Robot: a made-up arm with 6 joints. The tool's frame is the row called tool.
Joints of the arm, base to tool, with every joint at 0 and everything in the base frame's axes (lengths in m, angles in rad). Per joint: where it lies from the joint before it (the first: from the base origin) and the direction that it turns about. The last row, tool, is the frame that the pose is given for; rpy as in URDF.
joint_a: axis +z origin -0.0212 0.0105 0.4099
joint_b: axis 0 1 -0.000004 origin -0.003 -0.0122 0.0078
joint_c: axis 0 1 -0.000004 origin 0.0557 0.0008 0.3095
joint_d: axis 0 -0.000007 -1 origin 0.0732 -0.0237 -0.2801
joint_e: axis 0 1 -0.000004 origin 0.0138 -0.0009 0.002
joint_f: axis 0 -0.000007 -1 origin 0.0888 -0.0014 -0.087
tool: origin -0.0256 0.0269 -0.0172 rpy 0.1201 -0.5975 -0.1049
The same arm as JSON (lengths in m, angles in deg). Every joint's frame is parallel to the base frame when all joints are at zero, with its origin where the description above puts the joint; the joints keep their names.
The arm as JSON. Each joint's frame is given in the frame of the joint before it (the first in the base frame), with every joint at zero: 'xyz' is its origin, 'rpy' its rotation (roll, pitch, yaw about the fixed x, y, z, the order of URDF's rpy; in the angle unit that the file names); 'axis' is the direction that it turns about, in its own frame. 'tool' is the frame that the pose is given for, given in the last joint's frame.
{"units": {"length": "m", "angle": "deg"}, "joints": [{"name": "joint_a", "type": "revolute", "origin": {"xyz": [-0.0212, 0.0105, 0.4099], "rpy": [0.0, 0.0, 0.0]}, "axis": "+z"}, {"name": "joint_b", "type": "revolute", "origin": {"xyz": [-0.003, -0.0122, 0.0078], "rpy": [0.0, 0.0, 0.0]}, "axis": "+y"}, {"name": "joint_c", "type": "revolute", "origin": {"xyz": [0.0557, 0.0008, 0.3095], "rpy": [0.0, 0.0, 0.0]}, "axis": "+y"}, {"name": "joint_d", "type": "revolute", "origin": {"xyz": [0.0732, -0.0237, -0.2801], "rpy": [0.0, 0.0, 0.0]}, "axis": "-z"}, {"name": "joint_e", "type": "revolute", "origin": {"xyz": [0.0138, -0.0009, 0.002], "rpy": [0.0, 0.0, 0.0]}, "axis": "+y"}, {"name": "joint_f", "type": "revolute", "origin": {"xyz": [0.0888, -0.0014, -0.087], "rpy": [0.0, 0.0, 0.0]}, "axis": "-z"}], "tool": {"origin": {"xyz": [-0.0256, 0.0269, -0.0172], "rpy": [6.88, -34.23, -6.01]}}}
